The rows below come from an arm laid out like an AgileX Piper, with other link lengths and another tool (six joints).
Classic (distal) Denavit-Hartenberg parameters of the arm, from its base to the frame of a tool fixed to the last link. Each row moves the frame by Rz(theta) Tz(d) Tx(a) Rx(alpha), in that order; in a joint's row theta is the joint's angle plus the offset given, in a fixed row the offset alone. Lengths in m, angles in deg.
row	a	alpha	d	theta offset
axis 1	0	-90	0.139	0
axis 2	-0.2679	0	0	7.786
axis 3	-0.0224	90	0	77.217
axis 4	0	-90	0.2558	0
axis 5	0	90	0	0
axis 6	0.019	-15	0.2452	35.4
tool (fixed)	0	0	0.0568	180
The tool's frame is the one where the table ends.
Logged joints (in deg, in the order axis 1, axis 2, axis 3, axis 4, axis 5, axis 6), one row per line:
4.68 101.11 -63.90 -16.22 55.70 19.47
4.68 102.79 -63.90 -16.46 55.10 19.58
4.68 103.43 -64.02 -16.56 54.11 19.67
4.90 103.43 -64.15 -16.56 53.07 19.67
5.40 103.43 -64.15 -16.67 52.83 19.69
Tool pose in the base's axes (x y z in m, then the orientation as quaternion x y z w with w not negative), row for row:
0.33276 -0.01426 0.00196 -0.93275 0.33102 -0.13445 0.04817
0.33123 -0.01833 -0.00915 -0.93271 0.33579 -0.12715 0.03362
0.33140 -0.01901 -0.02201 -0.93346 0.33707 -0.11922 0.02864
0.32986 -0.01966 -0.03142 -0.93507 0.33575 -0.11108 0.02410
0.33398 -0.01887 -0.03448 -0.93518 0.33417 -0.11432 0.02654
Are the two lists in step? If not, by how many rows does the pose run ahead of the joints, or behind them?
The pose runs 2 rows behind the joints: the pose in row i belongs to the joints in row i - 2.
